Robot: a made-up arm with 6 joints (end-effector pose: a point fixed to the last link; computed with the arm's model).
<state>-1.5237 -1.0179 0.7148 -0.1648 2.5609 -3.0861</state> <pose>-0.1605 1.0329 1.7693 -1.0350 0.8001 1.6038</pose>
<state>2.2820 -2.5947 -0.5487 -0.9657 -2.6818 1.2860</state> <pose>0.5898 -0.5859 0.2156 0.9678 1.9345 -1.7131</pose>
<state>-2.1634 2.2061 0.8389 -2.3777 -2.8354 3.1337</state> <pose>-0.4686 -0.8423 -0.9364 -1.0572 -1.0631 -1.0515</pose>
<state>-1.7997 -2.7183 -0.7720 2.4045 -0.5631 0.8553</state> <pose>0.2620 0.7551 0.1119 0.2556 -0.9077 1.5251</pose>
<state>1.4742 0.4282 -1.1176 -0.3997 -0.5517 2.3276</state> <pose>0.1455 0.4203 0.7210 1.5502 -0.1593 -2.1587</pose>
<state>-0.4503 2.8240 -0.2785 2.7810 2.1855 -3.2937</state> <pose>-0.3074 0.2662 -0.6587 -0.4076 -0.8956 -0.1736</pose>
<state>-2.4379 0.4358 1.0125 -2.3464 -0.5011 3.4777</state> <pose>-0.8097 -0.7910 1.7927 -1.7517 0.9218 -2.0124</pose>
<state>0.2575 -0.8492 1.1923 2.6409 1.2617 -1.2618</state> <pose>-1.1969 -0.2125 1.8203 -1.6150 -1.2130 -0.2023</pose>
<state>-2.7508 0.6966 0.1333 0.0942 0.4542 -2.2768</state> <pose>-1.2802 -0.4055 0.9179 0.6559 -2.6292 -1.3843</pose>
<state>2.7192 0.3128 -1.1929 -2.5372 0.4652 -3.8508</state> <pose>-0.3330 0.0476 0.7653 -2.1493 0.2970 1.4717</pose>
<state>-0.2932 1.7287 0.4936 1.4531 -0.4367 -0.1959</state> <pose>1.3735 -0.4285 -0.3765 -1.0971 1.5244 0.2778</pose>
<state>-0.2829 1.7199 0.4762 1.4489 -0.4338 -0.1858</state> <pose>1.3736 -0.4136 -0.3699 -1.1059 1.5249 0.2993</pose>
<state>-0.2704 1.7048 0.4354 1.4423 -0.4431 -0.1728</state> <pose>1.3641 -0.3932 -0.3621 -1.1179 1.5472 0.3292</pose>
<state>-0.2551 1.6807 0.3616 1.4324 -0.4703 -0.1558</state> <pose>1.3399 -0.3656 -0.3511 -1.1353 1.6010 0.3709</pose>
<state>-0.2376 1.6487 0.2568 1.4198 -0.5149 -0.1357</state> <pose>1.2994 -0.3322 -0.3355 -1.1588 1.6851 0.4248</pose>
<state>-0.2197 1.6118 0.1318 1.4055 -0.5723 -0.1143</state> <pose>1.2453 -0.2972 -0.3134 -1.1876 1.7904 0.4872</pose>
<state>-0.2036 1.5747 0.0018 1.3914 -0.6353 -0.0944</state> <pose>1.1835 -0.2650 -0.2859 -1.2190 1.9037 0.5519</pose>
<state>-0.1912 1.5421 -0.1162 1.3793 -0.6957 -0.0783</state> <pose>1.1234 -0.2394 -0.2566 -1.2493 2.0096 0.6108</pose>
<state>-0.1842 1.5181 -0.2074 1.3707 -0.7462 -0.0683</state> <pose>1.0743 -0.2230 -0.2316 -1.2734 2.0954 0.6545</pose>
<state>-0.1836 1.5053 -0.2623 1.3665 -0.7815 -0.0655</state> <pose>1.0425 -0.2169 -0.2166 -1.2870 2.1527 0.6763</pose>
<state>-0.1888 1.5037 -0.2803 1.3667 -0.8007 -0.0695</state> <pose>1.0293 -0.2200 -0.2142 -1.2892 2.1809 0.6752</pose>
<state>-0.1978 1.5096 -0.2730 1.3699 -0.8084 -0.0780</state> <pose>1.0288 -0.2292 -0.2208 -1.2831 2.1887 0.6580</pose>
